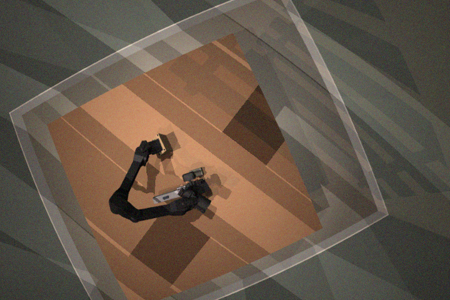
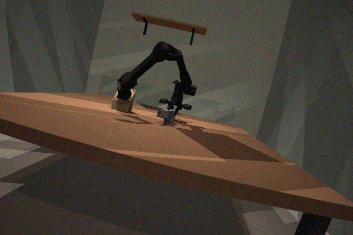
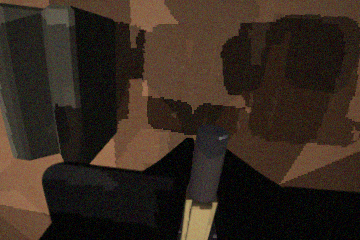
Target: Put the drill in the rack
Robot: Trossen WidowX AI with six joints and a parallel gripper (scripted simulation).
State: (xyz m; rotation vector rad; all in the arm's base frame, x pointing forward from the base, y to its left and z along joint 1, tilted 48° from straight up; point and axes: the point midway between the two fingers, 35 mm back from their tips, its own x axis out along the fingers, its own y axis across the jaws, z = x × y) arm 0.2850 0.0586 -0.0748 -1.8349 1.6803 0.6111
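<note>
The drill is 40 mm to the right of my gripper tip and 40 mm above it. From my gripper tip the other things lie so: rack: 70 mm behind, 30 mm to the left, 10 mm above.
</note>
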